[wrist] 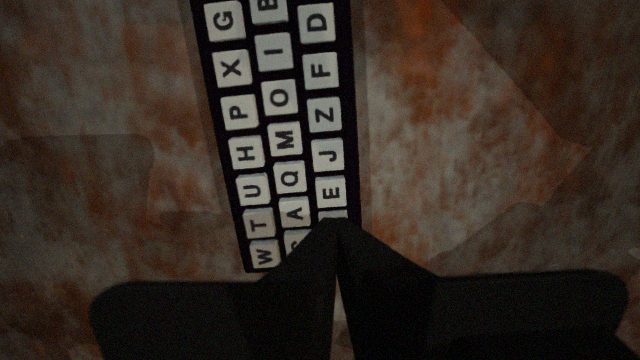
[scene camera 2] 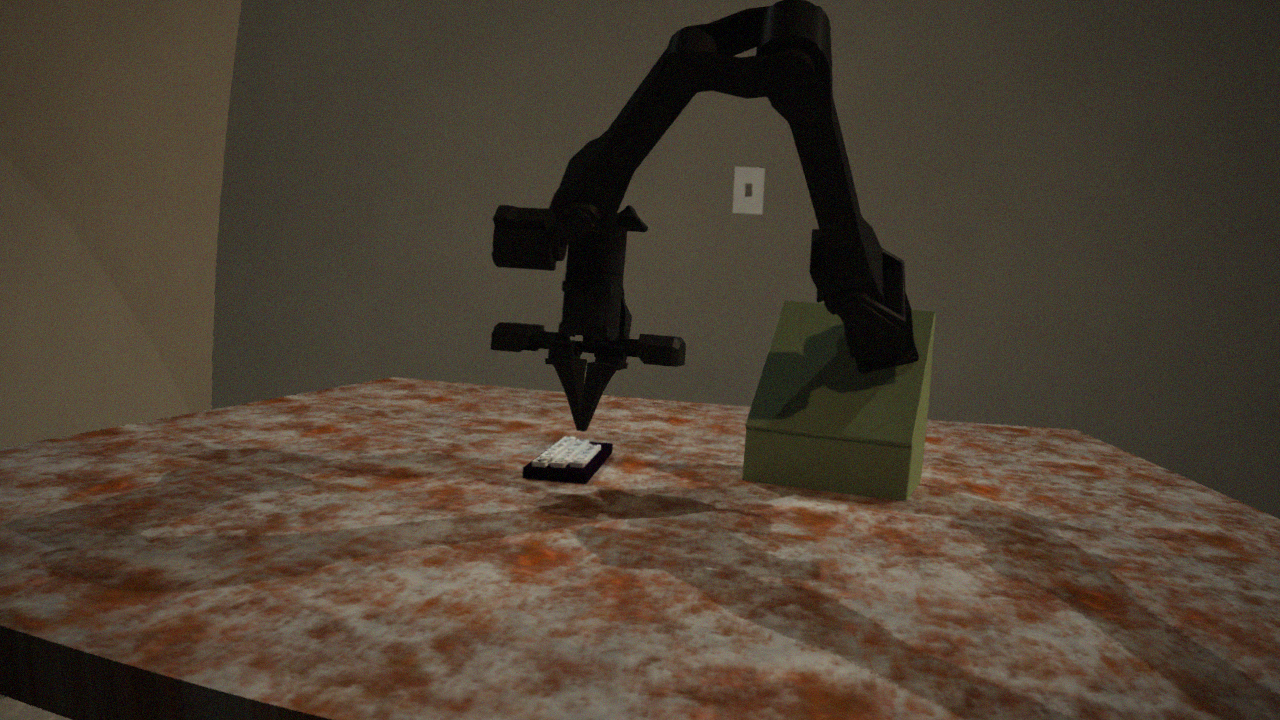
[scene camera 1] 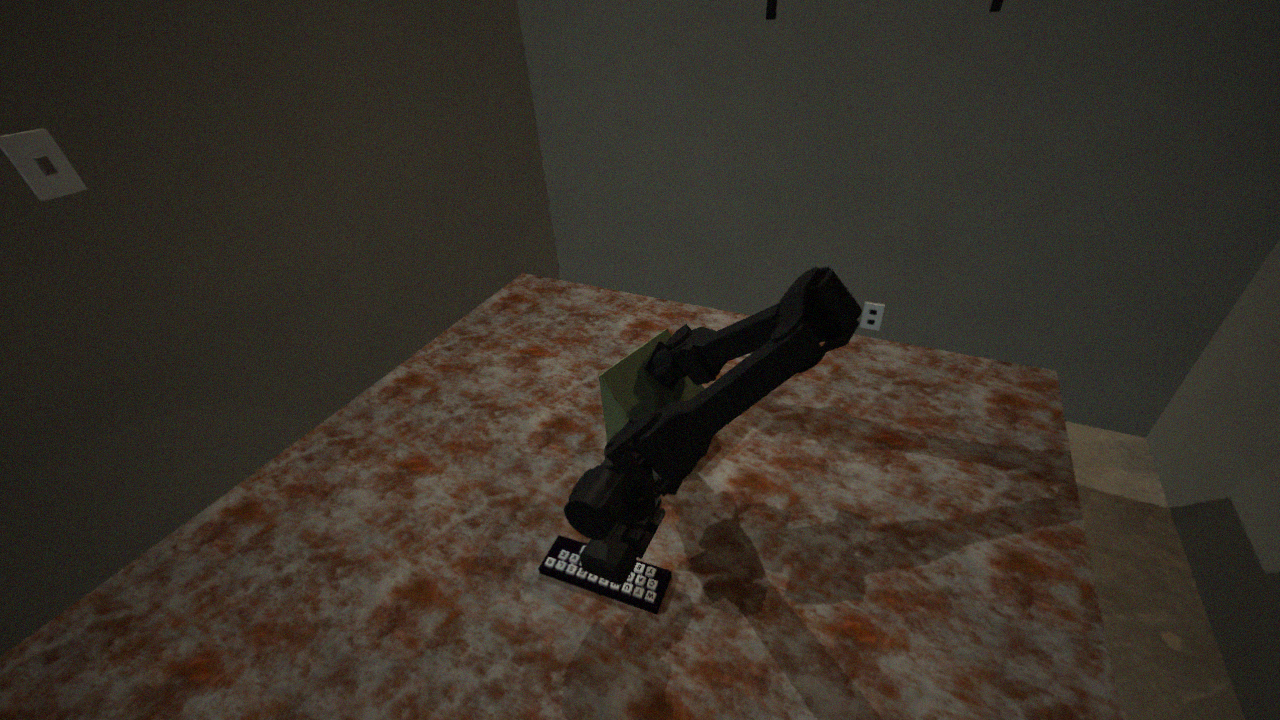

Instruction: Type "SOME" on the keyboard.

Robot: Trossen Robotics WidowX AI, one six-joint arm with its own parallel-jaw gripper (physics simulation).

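Where they show: gripper, fingertip midpoint: [wrist: 334,229] [scene camera 2: 581,430] [scene camera 1: 639,555]; arm's base at its link origin: [scene camera 2: 882,344] [scene camera 1: 665,366].
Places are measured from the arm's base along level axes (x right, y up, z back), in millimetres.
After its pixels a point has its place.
Note:
The black keyboard [scene camera 1: 659,607] @(x -136, y -144, z -334 mm) [scene camera 2: 556,474] @(x -133, y -142, z -309 mm) [wrist: 354,125] @(x -58, y -138, z -286 mm) with white letter keys lies flat on the table. My gripper [scene camera 1: 612,573] [scene camera 2: 582,428] @(x -89, y -104, z -297 mm) [wrist: 334,229] @(x -89, y -104, z -297 mm) is shut and empty, its tips pointing down a little above the keyboard, apart from it in the scene camera 2 view. In the wrist view the O key [wrist: 279,97] @(x -45, y -133, z -317 mm), the M key [wrist: 285,139] @(x -62, y -133, z -316 mm) and the E key [wrist: 330,192] @(x -87, y -133, z -297 mm) show beyond the tips. The tips cover most of a key just below E. The S key cannot be told for certain; a partly hidden key [wrist: 296,243] @(x -113, y -133, z -314 mm) shows beside the W key [wrist: 264,256] @(x -120, y -133, z -330 mm).
The arm's base sits on a green sloped block [scene camera 1: 623,385] @(x 35, y 12, z -89 mm) [scene camera 2: 827,461] @(x -63, y -118, z -52 mm) on the mottled orange and grey table [scene camera 1: 402,537] @(x 287, y -149, z -390 mm) [scene camera 2: 358,582] @(x -487, y -149, z -336 mm). The arm arches from the block over to the keyboard. Walls stand behind the table.

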